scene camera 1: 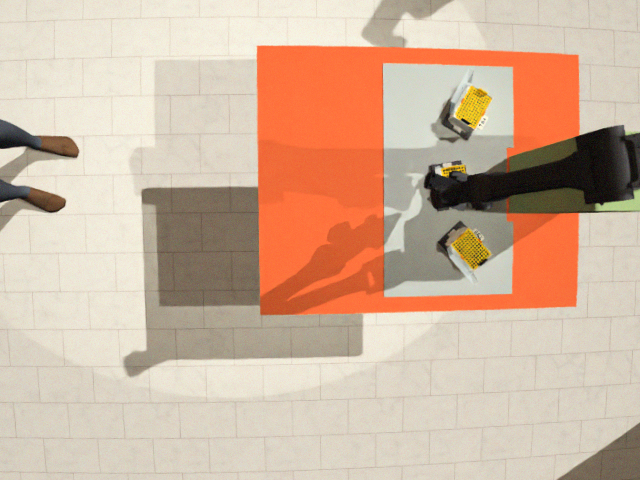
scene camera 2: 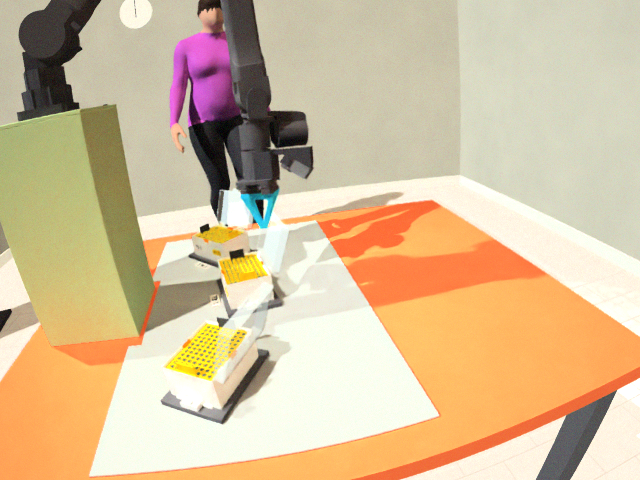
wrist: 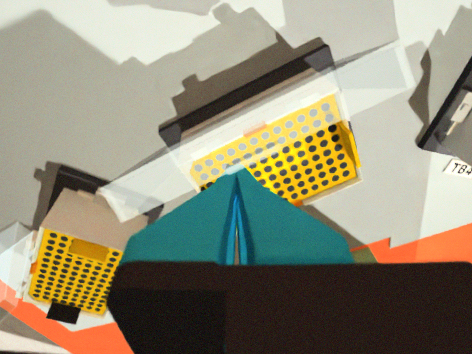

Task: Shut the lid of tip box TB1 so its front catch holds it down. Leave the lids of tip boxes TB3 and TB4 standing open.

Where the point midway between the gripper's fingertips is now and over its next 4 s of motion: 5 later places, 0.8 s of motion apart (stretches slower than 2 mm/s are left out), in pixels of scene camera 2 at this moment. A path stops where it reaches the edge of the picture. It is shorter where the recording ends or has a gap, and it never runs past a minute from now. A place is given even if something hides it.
My gripper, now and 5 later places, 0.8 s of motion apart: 264,228; 282,190; 296,198; 281,225; 252,235; 255,204
